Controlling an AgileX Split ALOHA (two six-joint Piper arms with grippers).
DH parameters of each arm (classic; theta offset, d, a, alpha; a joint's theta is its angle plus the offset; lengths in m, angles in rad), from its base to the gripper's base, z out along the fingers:
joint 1: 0 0.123 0 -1.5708
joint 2: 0.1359 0 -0.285 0
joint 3: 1.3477 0 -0.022 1.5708
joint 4: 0 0.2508 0 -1.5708
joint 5: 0 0 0.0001 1.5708
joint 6: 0 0.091 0 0
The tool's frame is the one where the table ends.
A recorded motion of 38 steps. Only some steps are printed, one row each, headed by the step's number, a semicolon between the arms.
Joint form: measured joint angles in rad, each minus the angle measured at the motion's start. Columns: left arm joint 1, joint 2, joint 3, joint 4, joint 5, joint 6; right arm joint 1, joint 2, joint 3, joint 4, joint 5, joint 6.
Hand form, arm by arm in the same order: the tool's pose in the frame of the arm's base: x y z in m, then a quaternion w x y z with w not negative. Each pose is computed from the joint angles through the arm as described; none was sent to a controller.
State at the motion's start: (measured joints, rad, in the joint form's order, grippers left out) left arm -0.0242 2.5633 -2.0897 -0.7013 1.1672 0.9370; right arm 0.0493 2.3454 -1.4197 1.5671 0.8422 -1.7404
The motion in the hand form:
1: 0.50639 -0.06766 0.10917 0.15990 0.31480 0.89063 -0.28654; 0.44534 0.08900 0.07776 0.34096 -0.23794 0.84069 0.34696
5: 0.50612 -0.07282 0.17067 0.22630 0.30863 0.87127 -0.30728; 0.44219 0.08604 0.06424 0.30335 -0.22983 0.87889 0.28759
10: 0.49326 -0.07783 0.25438 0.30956 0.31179 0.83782 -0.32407; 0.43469 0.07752 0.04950 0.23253 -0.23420 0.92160 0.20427
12: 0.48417 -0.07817 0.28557 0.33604 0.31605 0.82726 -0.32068; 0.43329 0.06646 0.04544 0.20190 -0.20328 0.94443 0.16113
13: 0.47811 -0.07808 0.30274 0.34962 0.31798 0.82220 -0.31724; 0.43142 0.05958 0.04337 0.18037 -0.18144 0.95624 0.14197
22: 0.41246 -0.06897 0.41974 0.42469 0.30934 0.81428 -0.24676; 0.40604 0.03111 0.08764 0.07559 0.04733 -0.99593 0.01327
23: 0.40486 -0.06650 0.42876 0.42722 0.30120 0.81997 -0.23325; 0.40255 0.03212 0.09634 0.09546 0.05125 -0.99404 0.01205
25: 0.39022 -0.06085 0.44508 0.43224 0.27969 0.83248 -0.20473; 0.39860 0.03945 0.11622 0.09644 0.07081 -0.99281 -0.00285
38: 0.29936 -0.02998 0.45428 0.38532 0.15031 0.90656 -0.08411; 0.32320 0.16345 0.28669 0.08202 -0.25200 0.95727 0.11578
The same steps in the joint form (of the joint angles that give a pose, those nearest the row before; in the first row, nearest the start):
1: 0.0000 -0.0195 0.0000 -0.0215 0.0000 0.0006; 0.0023 0.0000 0.0020 -0.0226 -0.0329 0.0190
5: 0.0009 -0.1303 0.0000 -0.1152 0.0000 -0.0003; 0.0178 0.0000 0.0143 -0.1477 -0.1687 0.1299
10: 0.0009 -0.2847 0.0001 -0.2130 0.0000 -0.0002; 0.0328 -0.0013 0.0190 -0.4957 -0.2954 0.4279
12: 0.0009 -0.3468 0.0000 -0.2239 0.0000 -0.0084; 0.0277 -0.0043 0.0190 -0.7061 -0.3462 0.6679
13: 0.0009 -0.3822 0.0001 -0.2249 0.0000 -0.0166; 0.0219 -0.0055 0.0190 -0.8350 -0.3511 0.8220
22: 0.0009 -0.6618 0.0000 -0.0865 0.0000 -0.1777; 0.0319 -0.0802 -0.0919 -1.5916 0.2146 1.7404
23: 0.0009 -0.6890 -0.0001 -0.0480 0.0009 -0.2144; 0.0344 -0.0955 -0.0998 -1.5869 0.2773 1.7314
25: 0.0009 -0.7408 0.0000 0.0353 0.0009 -0.2941; 0.0470 -0.1420 -0.1013 -1.5557 0.3264 1.6888
38: 0.0009 -1.0884 0.3405 0.4232 0.0009 -0.6255; 0.3685 -0.5788 -0.0990 -1.3517 0.3732 1.5880

